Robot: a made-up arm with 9 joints. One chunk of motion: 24 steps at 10 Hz.
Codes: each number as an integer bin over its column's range. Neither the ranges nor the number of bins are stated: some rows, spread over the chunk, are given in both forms.
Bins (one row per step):
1: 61 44 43 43 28 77
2: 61 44 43 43 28 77
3: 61 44 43 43 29 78
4: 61 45 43 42 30 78
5: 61 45 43 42 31 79
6: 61 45 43 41 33 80
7: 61 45 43 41 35 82
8: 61 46 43 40 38 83
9: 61 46 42 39 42 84
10: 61 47 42 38 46 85
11: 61 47 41 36 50 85
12: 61 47 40 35 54 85
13: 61 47 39 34 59 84
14: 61 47 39 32 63 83
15: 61 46 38 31 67 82
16: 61 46 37 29 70 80
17: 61 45 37 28 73 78
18: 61 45 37 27 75 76
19: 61 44 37 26 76 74
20: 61 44 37 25 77 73
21: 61 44 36 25 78 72
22: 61 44 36 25 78 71
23: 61 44 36 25 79 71
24: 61 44 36 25 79 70
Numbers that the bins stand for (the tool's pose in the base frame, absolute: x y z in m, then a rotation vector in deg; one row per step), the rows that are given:
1: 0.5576 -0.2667 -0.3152 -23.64 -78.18 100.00
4: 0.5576 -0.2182 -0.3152 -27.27 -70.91 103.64
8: 0.5576 -0.1697 -0.3152 -34.55 -41.82 121.82
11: 0.5576 -0.1212 -0.4121 -49.09 1.82 129.09
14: 0.5576 -0.1212 -0.5091 -63.64 49.09 121.82
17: 0.5576 -0.2182 -0.6061 -78.18 85.45 103.64
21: 0.5576 -0.2667 -0.6545 -89.09 103.64 81.82
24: 0.5576 -0.2667 -0.6545 -89.09 107.27 74.55
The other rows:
2: 0.5576 -0.2667 -0.3152 -23.64 -78.18 100.00
3: 0.5576 -0.2667 -0.3152 -23.64 -74.55 103.64
5: 0.5576 -0.2182 -0.3152 -27.27 -67.27 107.27
6: 0.5576 -0.2182 -0.3152 -30.91 -60.00 110.91
7: 0.5576 -0.2182 -0.3152 -30.91 -52.73 118.18
9: 0.5576 -0.1697 -0.3636 -38.18 -27.27 125.45
10: 0.5576 -0.1212 -0.3636 -41.82 -12.73 129.09
12: 0.5576 -0.1212 -0.4606 -52.73 16.36 129.09
13: 0.5576 -0.1212 -0.5091 -56.36 34.55 125.45
15: 0.5576 -0.1697 -0.5576 -67.27 63.64 118.18
16: 0.5576 -0.1697 -0.6061 -74.55 74.55 110.91
18: 0.5576 -0.2182 -0.6061 -81.82 92.73 96.36
19: 0.5576 -0.2667 -0.6061 -85.45 96.36 89.09
20: 0.5576 -0.2667 -0.6061 -89.09 100.00 85.45
22: 0.5576 -0.2667 -0.6545 -89.09 103.64 78.18
23: 0.5576 -0.2667 -0.6545 -89.09 107.27 78.18

